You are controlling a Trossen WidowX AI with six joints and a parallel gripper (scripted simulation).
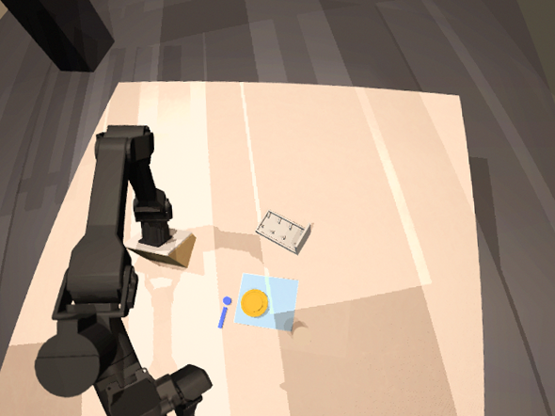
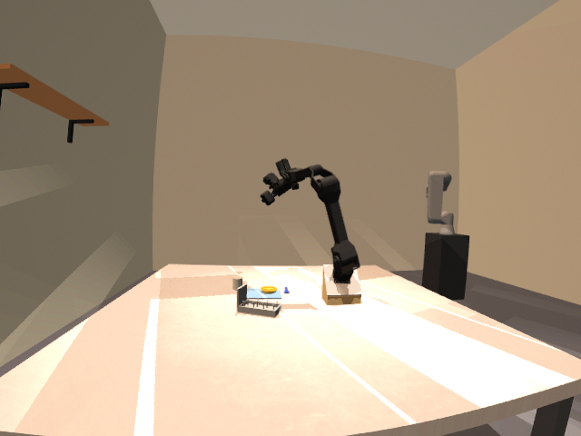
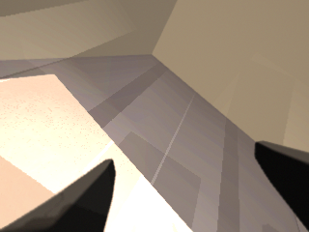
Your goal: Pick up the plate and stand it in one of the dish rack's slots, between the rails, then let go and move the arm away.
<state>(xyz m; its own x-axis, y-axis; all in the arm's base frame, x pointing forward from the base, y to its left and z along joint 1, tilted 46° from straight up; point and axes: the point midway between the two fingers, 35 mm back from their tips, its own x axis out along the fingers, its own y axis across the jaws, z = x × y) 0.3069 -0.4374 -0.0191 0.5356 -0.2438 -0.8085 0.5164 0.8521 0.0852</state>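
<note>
The yellow plate lies 30 mm behind my gripper tip, 260 mm to the left of it and 390 mm below it. From my gripper tip the other things lie so: blue spoon 100 mm behind, 230 mm to the left, 400 mm below; then beige cup 110 mm ahead, 210 mm to the left, 380 mm below; then light blue mat 270 mm to the left, 400 mm below.
</note>
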